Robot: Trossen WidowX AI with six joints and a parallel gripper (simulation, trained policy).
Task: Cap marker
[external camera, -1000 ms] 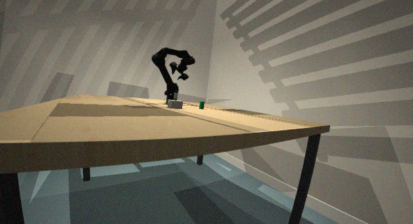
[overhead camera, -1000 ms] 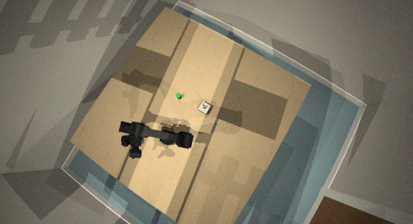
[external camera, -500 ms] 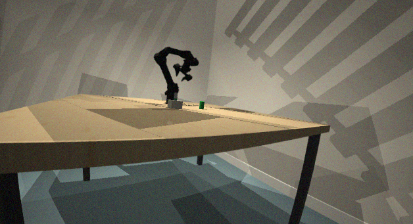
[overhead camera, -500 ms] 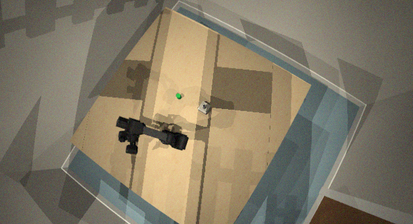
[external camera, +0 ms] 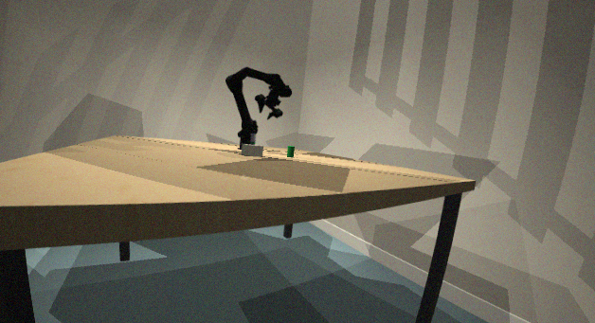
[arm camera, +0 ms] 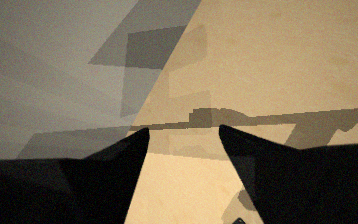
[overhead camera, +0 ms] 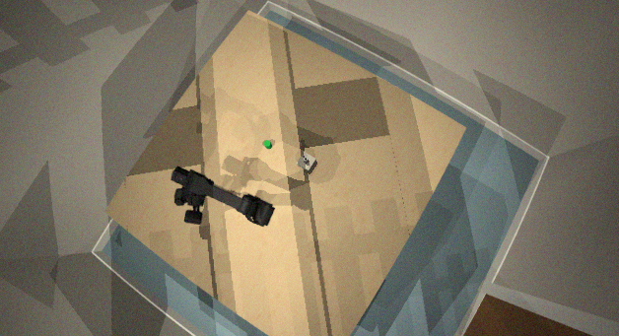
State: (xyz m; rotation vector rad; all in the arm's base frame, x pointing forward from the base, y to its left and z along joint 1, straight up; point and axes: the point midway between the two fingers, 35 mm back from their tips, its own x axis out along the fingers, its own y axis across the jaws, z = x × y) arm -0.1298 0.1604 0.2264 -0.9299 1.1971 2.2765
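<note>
Right now the green cap is 42 cm ahead of my gripper tip, 18 cm below it and 5 cm to the right of it. The rest, counted from my gripper tip: holder block (45 cm ahead, 24 cm to the right, 18 cm below).
</note>
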